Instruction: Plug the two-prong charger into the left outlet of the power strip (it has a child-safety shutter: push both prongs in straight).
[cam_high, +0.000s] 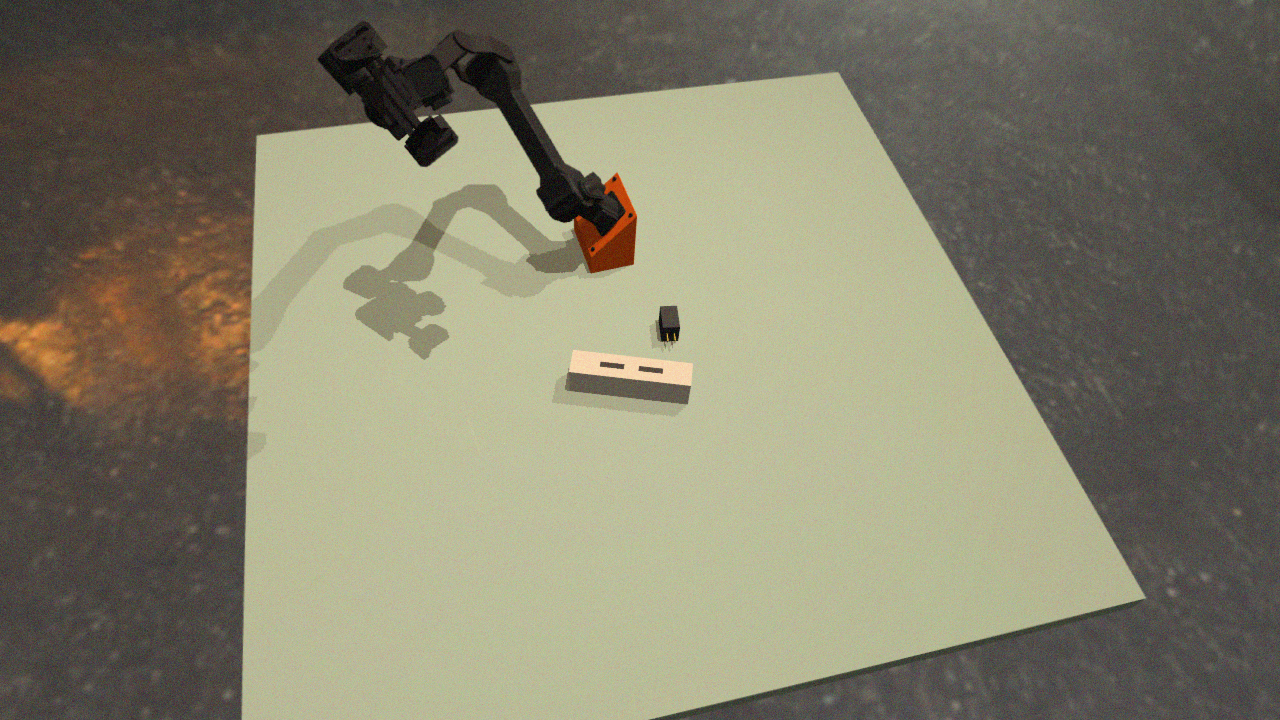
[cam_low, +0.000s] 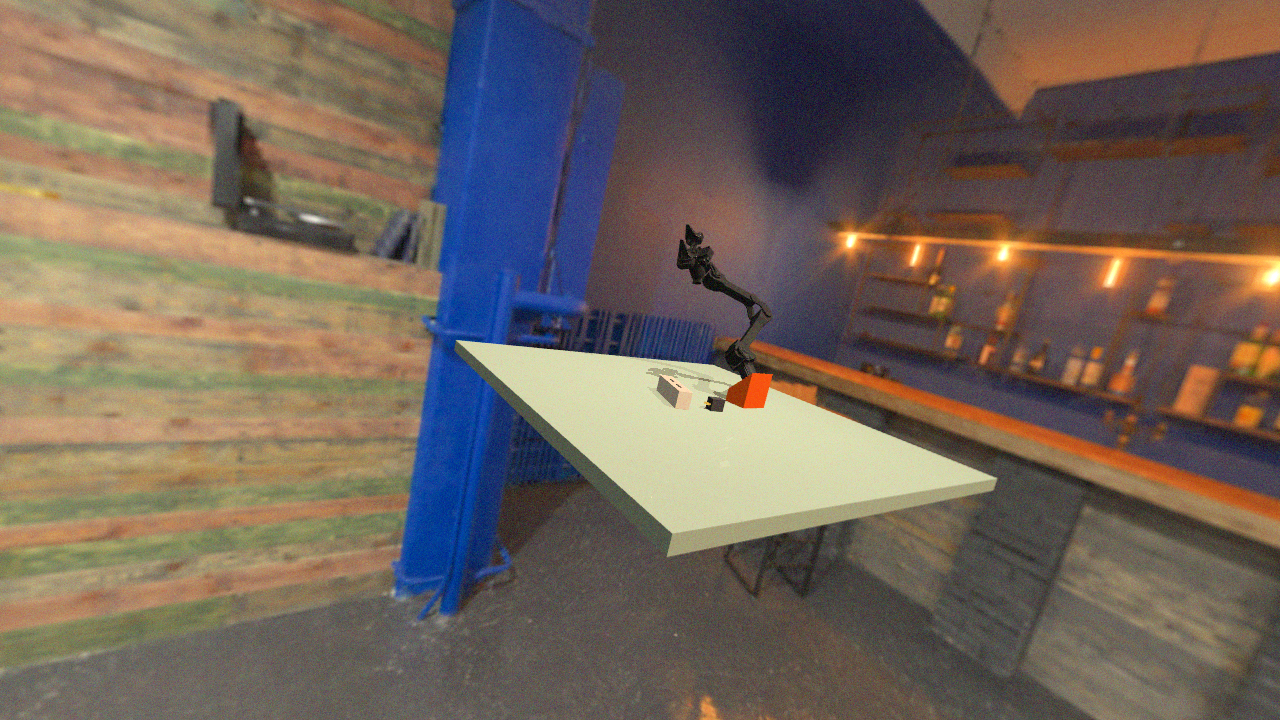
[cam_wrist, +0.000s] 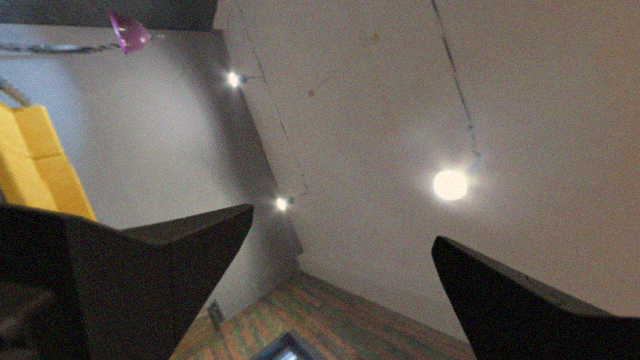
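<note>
The dark grey charger is 9 cm ahead of my gripper tip, 36 cm to the left of it and 54 cm below it.
</note>
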